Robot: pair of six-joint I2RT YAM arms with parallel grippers.
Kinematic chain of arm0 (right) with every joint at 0, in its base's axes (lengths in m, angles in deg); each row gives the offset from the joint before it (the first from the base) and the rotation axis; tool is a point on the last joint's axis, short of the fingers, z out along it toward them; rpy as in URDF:
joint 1: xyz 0 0 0.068 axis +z
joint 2: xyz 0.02 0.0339 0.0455 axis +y
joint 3: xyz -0.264 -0.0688 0 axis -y
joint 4: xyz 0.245 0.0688 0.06 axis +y
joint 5: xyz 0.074 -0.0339 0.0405 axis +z
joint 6: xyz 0.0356 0 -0.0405 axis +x
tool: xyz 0 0 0 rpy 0 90 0
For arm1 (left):
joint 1: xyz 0 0 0.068 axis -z
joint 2: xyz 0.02 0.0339 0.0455 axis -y
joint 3: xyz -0.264 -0.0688 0 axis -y
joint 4: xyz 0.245 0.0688 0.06 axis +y
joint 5: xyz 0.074 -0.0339 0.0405 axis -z
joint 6: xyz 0.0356 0 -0.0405 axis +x
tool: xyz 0 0 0 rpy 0 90 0
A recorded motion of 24 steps. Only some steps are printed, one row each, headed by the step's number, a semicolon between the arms.
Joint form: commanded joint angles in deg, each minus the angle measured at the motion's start. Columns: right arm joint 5, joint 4, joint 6, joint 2, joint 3, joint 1; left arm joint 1, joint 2, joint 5, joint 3, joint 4, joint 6.
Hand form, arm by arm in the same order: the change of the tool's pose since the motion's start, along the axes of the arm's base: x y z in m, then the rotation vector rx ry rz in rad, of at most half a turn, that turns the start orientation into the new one. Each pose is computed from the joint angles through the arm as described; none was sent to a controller.
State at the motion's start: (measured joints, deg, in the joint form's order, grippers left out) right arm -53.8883 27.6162 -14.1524 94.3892 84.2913 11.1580; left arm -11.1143 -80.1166 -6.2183 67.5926 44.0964 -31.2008
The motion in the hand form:
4: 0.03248 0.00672 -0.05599 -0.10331 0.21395 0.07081; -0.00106 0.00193 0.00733 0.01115 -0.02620 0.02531
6: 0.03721 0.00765 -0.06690 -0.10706 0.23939 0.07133; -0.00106 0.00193 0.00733 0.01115 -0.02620 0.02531
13: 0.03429 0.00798 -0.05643 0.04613 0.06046 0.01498; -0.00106 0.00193 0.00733 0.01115 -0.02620 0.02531
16: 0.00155 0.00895 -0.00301 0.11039 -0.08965 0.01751; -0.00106 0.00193 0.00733 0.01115 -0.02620 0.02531
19: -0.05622 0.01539 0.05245 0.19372 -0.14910 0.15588; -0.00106 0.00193 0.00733 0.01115 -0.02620 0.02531
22: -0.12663 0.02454 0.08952 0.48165 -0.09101 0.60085; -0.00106 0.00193 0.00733 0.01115 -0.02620 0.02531
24: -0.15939 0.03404 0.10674 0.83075 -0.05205 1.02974; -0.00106 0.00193 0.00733 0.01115 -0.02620 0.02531
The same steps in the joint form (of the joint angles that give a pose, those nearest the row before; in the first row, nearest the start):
4: 0.83 -3.41 -8.81 8.85 -0.66 0.00; -0.31 0.61 -0.92 0.79 -0.11 -0.76
6: 0.83 -3.56 -8.77 10.51 -0.66 0.00; -0.31 0.61 -0.92 0.79 -0.11 -0.76
13: 2.75 -4.20 3.19 8.98 -0.63 0.02; -0.31 0.61 -0.92 0.79 -0.11 -0.76
16: 3.02 -1.64 6.84 0.11 -0.63 1.14; -0.31 0.61 -0.92 0.79 -0.11 -0.76
19: 9.07 5.51 6.84 -11.80 -0.63 4.06; -0.31 0.61 -0.92 0.79 -0.11 -0.76
22: 36.94 15.50 6.91 -24.31 -0.63 6.97; -0.31 0.61 -0.92 0.79 -0.11 -0.76
24: 68.13 16.26 10.82 -29.31 -0.63 6.99; -0.31 0.61 -0.92 0.79 -0.11 -0.76

